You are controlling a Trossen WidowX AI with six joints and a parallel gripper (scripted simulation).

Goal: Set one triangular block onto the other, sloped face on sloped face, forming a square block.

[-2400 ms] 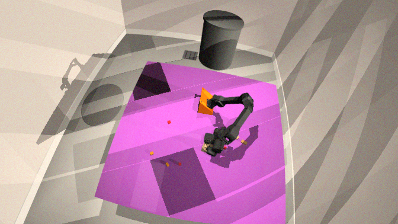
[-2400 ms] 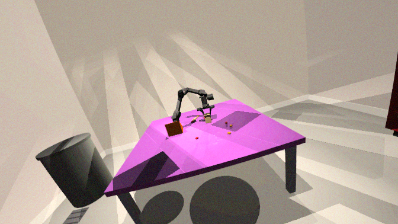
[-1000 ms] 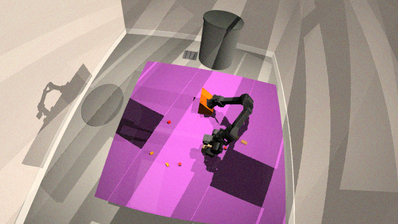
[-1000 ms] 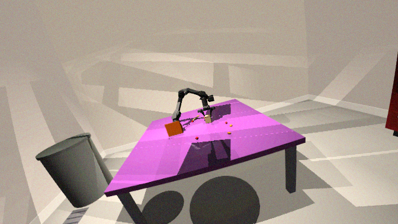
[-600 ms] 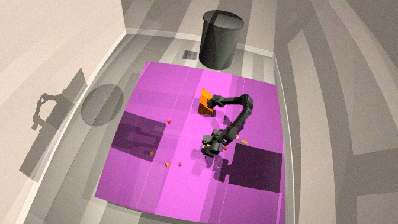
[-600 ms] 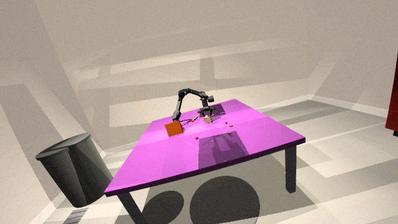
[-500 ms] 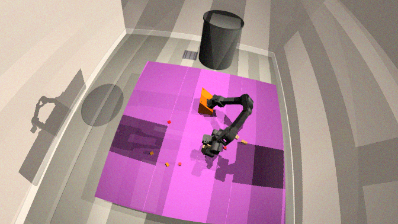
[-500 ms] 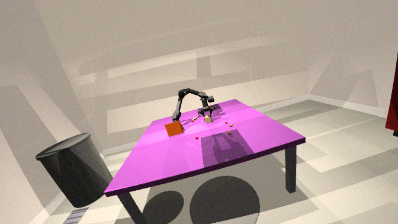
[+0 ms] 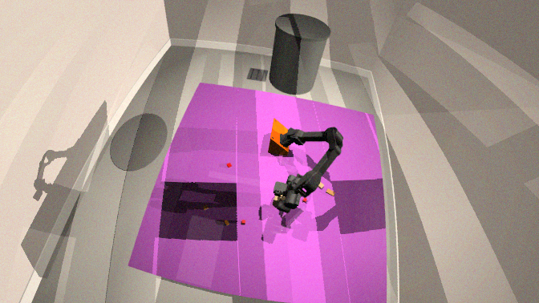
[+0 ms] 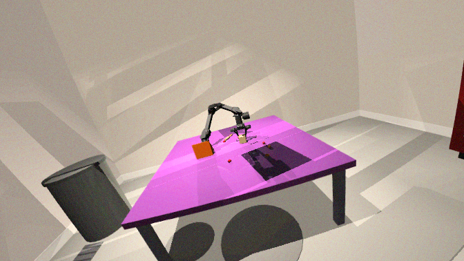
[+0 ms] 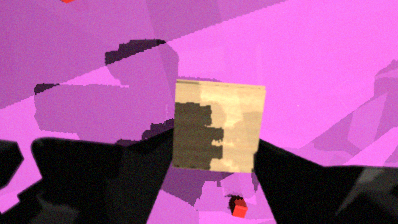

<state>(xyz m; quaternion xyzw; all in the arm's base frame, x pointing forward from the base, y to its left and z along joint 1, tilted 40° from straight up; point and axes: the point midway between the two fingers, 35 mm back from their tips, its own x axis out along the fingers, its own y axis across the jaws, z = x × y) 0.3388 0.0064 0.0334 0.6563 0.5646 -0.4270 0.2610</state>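
Right now the triangular block is 10 mm above my gripper tip. Also, from my gripper tip: cream bar (190 mm to the left, 130 mm behind, 30 mm below); then short tan stick (260 mm to the left, 80 mm behind, 40 mm below).
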